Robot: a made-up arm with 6 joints.
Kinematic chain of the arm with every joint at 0, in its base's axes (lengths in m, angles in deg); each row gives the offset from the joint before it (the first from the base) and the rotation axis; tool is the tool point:
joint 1: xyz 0 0 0.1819 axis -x
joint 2: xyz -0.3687 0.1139 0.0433 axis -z
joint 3: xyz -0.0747 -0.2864 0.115 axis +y
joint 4: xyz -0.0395 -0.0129 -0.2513 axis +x
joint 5: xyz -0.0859 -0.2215 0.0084 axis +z
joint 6: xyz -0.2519 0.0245 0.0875 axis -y
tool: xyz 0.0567 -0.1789 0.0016
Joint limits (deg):
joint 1: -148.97..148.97
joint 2: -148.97..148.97
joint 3: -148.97..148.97
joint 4: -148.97..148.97
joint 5: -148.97..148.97
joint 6: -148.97..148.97
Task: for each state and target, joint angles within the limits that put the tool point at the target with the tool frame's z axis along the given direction. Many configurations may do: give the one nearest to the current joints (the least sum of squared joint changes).
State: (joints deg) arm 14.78 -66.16 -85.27 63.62 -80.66 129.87
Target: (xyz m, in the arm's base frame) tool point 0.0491 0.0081 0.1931 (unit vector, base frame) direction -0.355 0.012 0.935
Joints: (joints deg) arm 23.75 -72.70 -65.91 77.73 -126.96 93.56
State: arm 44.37 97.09 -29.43 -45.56 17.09 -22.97
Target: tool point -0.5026 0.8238 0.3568 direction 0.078 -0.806 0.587
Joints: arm -2.23 146.13 -14.04 -30.26 33.85 -37.89
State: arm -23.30 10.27 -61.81 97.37 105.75 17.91
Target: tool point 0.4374 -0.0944 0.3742 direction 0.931 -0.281 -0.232
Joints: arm -20.71 -35.18 -97.17 72.69 76.22 51.70
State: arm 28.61 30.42 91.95 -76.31 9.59 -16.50
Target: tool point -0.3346 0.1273 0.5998 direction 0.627 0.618 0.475
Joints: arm 31.28 37.73 106.80 -90.36 7.47 52.74
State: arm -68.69 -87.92 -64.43 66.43 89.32 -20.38
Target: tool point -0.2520 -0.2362 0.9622 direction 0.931 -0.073 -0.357
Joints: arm -104.83 -115.94 -75.91 83.08 91.22 -39.08
